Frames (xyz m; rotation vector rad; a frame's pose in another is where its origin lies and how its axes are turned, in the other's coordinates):
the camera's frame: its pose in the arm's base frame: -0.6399 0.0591 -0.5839 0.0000 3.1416 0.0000
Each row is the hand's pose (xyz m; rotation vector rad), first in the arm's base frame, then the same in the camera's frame.
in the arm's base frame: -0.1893 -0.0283 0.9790 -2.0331 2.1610 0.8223
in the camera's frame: -0.4506 -0.0874 -1.5629 -0.5943 -0.0698 -1.4693
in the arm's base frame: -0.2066 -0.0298 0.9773 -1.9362 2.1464 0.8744
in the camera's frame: -0.4333 -0.0889 -1.5612 -0.6414 -0.1348 -1.4203
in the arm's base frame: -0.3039 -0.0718 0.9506 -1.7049 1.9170 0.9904
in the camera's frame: -0.3360 -0.1309 -1.5345 -0.7919 -0.4361 -1.3632
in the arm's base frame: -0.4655 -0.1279 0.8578 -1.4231 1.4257 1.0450
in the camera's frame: -0.1744 -0.1870 -1.4417 -0.9799 -0.9918 -1.3345
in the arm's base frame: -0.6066 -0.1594 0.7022 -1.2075 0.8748 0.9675
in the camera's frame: -0.0333 -0.2185 -1.2861 -1.0779 -1.6082 -1.3453
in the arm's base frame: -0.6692 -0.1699 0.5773 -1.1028 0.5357 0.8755
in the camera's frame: 0.0293 -0.2290 -1.1612 -1.0861 -1.9931 -1.3681
